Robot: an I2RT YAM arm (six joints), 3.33 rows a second.
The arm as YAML. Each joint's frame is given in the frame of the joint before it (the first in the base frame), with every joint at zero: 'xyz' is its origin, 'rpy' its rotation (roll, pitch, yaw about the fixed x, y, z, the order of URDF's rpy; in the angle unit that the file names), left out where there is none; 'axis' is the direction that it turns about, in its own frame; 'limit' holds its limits. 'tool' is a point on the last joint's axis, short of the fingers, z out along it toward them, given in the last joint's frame.
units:
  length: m
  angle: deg
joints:
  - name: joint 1
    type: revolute
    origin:
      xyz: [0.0, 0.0, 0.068]
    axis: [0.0, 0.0, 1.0]
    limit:
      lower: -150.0
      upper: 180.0
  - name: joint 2
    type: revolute
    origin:
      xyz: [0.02, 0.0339, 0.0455]
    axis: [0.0, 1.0, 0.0]
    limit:
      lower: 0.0
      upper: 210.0
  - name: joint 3
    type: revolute
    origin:
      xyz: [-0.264, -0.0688, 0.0]
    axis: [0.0, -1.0, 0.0]
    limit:
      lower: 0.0
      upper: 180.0
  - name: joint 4
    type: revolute
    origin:
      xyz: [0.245, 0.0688, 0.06]
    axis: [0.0, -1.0, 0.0]
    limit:
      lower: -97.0
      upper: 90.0
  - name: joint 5
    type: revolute
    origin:
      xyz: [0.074, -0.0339, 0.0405]
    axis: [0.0, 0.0, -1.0]
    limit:
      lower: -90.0
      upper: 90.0
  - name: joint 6
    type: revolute
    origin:
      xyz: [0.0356, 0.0, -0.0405]
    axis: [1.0, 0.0, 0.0]
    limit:
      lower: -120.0
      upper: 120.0
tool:
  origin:
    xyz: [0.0, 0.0, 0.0]
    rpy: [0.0, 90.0, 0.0]
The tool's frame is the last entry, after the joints.
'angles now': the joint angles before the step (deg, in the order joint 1, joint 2, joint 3, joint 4, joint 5, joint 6). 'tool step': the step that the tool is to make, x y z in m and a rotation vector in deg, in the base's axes. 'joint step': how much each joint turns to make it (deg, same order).
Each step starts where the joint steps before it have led.
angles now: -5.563, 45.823, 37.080, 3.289, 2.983, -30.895
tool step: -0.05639, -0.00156, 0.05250, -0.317, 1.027, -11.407
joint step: -0.019, -9.923, 11.191, -22.228, 11.369, 0.787
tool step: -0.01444, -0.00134, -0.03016, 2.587, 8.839, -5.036
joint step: -0.004, -3.520, -3.191, -10.186, 4.585, 2.797
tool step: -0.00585, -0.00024, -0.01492, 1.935, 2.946, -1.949
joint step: -0.018, -1.660, -2.055, -3.497, 1.316, 2.296
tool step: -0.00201, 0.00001, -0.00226, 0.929, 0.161, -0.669
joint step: -0.005, -0.482, -0.285, -0.851, 0.301, 1.157
